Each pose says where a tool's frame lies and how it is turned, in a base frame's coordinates. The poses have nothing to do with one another.
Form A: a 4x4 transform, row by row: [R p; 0 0 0 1], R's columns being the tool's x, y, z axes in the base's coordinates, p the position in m. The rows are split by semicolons.
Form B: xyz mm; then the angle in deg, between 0 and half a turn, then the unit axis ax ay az. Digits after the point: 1 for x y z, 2 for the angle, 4 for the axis.
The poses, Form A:
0.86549, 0.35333, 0.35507, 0.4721; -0.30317, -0.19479, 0.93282, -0.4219; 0.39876, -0.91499, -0.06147, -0.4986; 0, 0, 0, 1
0.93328, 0.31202, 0.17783, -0.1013; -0.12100, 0.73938, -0.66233, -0.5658; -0.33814, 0.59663, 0.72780, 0.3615; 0, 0, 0, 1
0.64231, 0.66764, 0.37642, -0.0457; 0.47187, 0.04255, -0.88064, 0.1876; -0.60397, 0.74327, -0.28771, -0.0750; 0, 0, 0, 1
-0.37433, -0.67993, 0.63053, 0.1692; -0.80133, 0.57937, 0.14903, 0.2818; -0.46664, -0.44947, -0.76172, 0.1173; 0, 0, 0, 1
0.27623, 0.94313, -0.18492, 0.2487; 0.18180, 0.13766, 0.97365, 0.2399; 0.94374, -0.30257, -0.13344, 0.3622; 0, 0, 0, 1
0.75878, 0.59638, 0.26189, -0.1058; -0.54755, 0.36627, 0.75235, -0.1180; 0.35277, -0.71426, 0.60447, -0.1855; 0, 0, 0, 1
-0.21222, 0.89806, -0.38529, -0.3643; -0.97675, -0.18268, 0.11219, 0.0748; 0.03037, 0.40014, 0.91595, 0.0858; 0, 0, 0, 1
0.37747, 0.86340, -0.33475, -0.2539; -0.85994, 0.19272, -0.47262, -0.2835; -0.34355, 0.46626, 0.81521, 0.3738; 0, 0, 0, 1
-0.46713, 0.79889, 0.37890, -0.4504; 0.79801, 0.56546, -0.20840, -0.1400; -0.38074, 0.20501, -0.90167, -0.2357; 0, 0, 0, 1
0.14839, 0.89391, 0.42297, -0.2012; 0.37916, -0.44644, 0.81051, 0.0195; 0.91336, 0.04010, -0.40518, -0.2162; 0, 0, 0, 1
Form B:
472.1, -421.9, -498.6, 101.27, -0.9421, -0.0223, -0.3347
-101.3, -565.8, 361.5, 45.55, 0.8817, 0.3614, -0.3033
-45.7, 187.6, -75.0, 107.54, 0.8516, 0.5141, -0.1027
169.2, 281.8, 117.3, 141.11, -0.4766, 0.8738, -0.0967
248.7, 239.9, 362.2, 111.09, -0.6839, -0.6048, -0.4080
-105.8, -118.0, -185.5, 68.61, -0.7876, -0.0488, -0.6143
-364.3, 74.8, 85.8, 103.86, 0.1483, -0.2141, -0.9655
-253.9, -283.5, 373.8, 78.89, 0.4784, 0.0045, -0.8781
-450.4, -140.0, -235.7, 154.38, 0.4780, 0.8783, -0.0010
-201.2, 19.5, -216.2, 148.39, -0.7349, -0.4678, -0.4910

